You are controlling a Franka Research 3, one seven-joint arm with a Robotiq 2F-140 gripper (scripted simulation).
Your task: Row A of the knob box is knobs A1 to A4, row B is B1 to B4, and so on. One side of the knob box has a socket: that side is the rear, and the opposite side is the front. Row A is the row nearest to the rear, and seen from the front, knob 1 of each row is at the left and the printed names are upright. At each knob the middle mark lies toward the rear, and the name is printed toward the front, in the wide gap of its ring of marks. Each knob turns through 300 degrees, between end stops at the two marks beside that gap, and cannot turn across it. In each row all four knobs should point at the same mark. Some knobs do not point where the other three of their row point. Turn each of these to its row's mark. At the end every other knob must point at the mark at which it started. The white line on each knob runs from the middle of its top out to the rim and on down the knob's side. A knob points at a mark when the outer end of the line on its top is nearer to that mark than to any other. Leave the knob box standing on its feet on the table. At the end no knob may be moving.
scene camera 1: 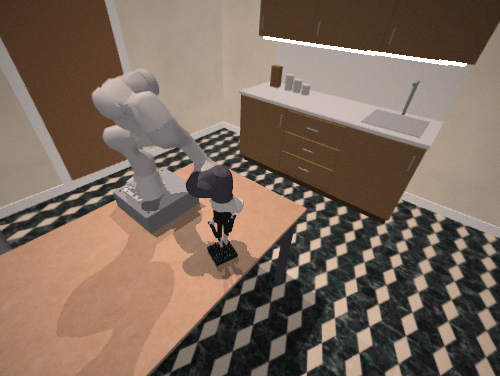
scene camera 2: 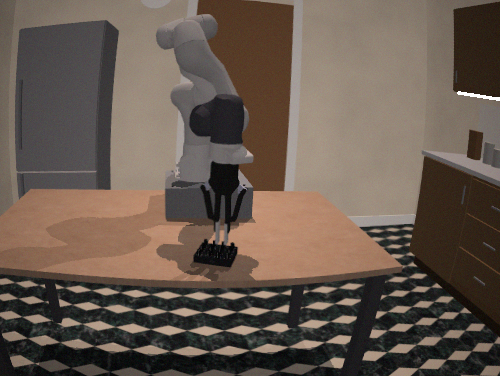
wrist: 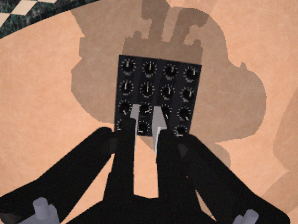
Labels:
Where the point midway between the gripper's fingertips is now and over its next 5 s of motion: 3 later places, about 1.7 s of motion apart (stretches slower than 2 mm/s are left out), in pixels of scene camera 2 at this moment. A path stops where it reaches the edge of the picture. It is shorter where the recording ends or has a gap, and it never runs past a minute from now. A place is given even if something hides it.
My gripper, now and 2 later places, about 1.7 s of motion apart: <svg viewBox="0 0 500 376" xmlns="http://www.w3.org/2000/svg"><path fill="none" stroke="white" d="M221 242L221 247L222 229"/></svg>

